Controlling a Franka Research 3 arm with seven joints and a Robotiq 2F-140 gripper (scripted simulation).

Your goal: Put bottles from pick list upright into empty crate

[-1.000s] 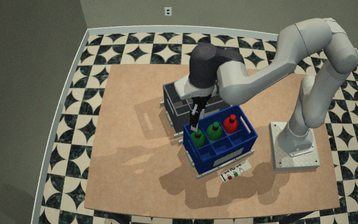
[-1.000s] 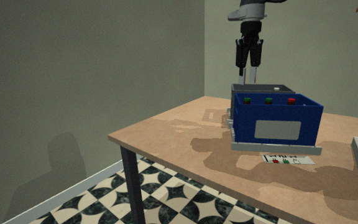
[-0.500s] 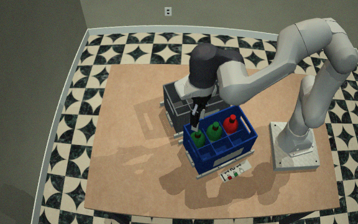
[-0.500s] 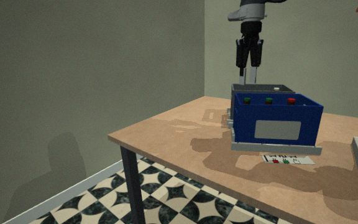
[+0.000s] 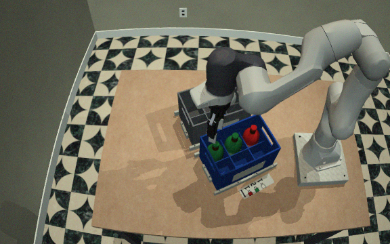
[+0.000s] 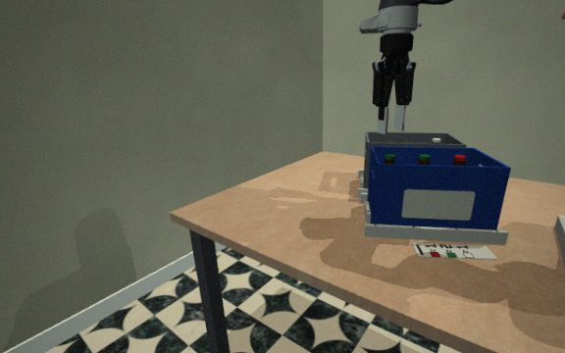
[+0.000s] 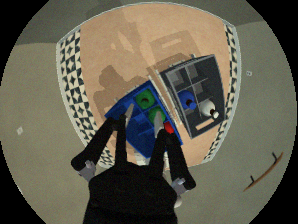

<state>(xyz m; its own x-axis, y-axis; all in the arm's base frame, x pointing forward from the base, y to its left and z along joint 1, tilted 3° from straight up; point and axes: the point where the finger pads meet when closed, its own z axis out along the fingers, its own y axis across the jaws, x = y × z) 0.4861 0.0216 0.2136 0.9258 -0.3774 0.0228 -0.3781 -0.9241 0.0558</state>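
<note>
Right now the white bottle is 280 mm to the right of my hand, 170 mm below it and 70 mm behind it. Round my hand: blue crate 170 mm below, 100 mm behind; red bottle 170 mm below, 160 mm behind, 70 mm to the right; blue bottle 170 mm below, 160 mm to the right, 20 mm behind.
</note>
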